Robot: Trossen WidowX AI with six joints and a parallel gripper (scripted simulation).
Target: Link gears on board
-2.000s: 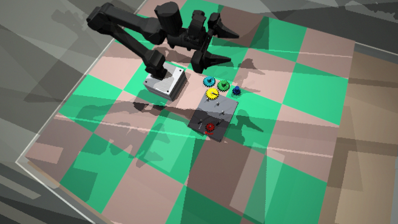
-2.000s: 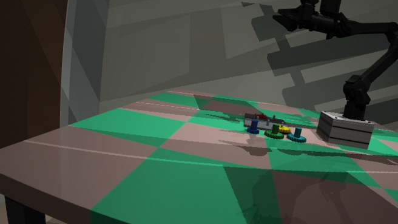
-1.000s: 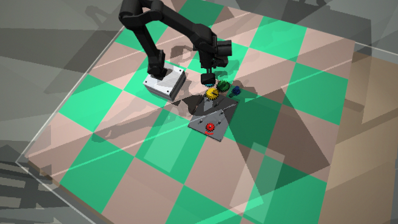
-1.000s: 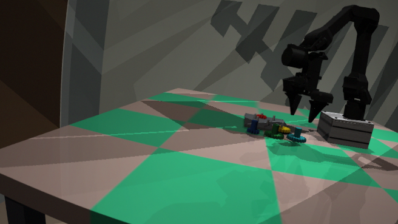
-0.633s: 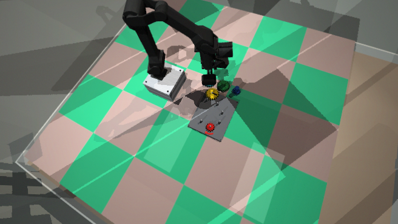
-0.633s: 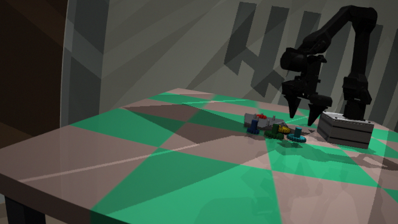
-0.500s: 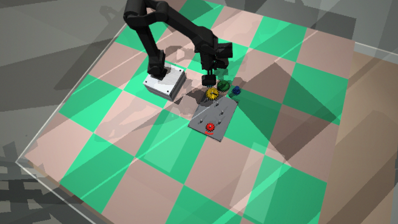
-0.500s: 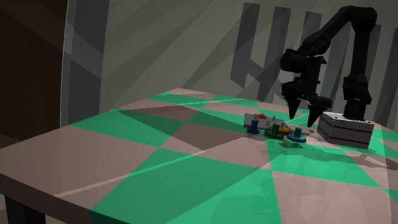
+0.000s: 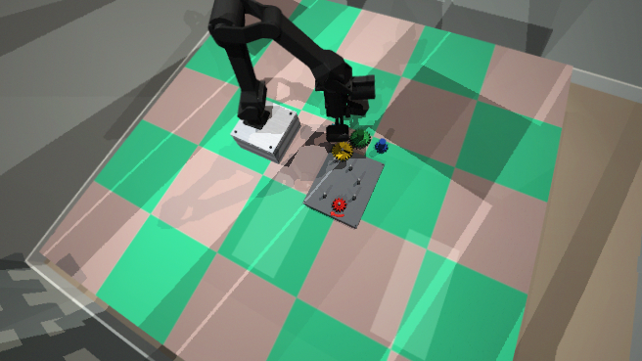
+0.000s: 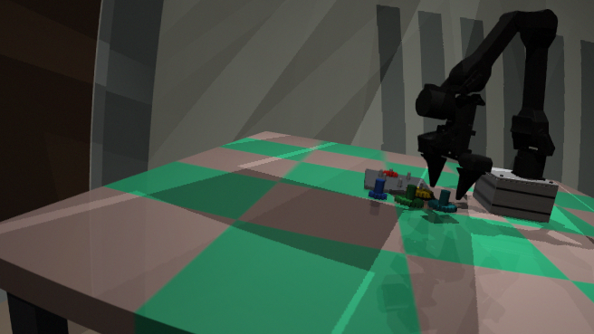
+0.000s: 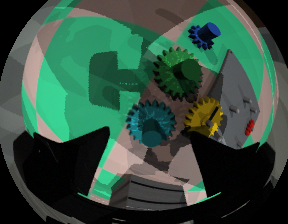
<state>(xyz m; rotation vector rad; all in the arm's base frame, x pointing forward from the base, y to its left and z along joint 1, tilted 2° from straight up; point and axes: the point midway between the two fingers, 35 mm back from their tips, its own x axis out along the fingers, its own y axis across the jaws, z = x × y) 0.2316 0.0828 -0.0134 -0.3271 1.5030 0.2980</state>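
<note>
My gripper tip is now 2 cm above the teal gear. Round my gripper tip: green gear: 7 cm ahead, 2 cm below; yellow gear: 7 cm to the right, 4 cm ahead, 2 cm below; blue gear: 14 cm ahead, 2 cm below, 1 cm to the right.
</note>
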